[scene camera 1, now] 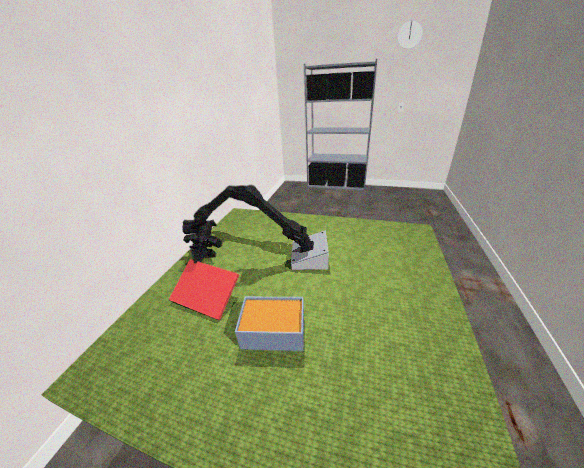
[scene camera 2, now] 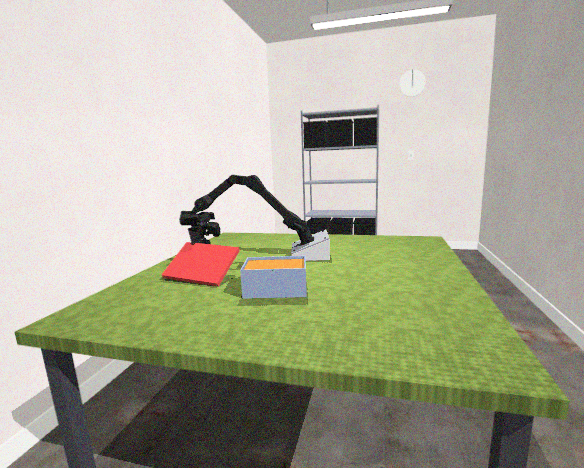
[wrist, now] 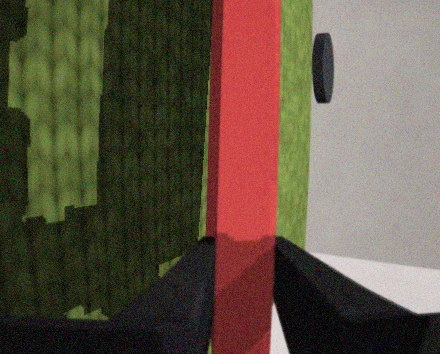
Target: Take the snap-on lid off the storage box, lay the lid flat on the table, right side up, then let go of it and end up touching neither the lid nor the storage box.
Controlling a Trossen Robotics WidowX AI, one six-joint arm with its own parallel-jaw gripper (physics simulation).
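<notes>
The red lid is off the box, to its left in both scene views. It is tilted, with its top face up: the edge at the gripper is raised and the opposite edge is low, near the table. Whether that low edge touches the table I cannot tell. My gripper is shut on the lid's raised far edge, one finger on each side of it in the wrist view. The storage box, grey-blue and open, stands upright with an orange inside.
The green table top bears everything. The arm's grey base stands behind the box. A wall runs close along the table's left side. A shelf rack stands beyond the table's far edge.
</notes>
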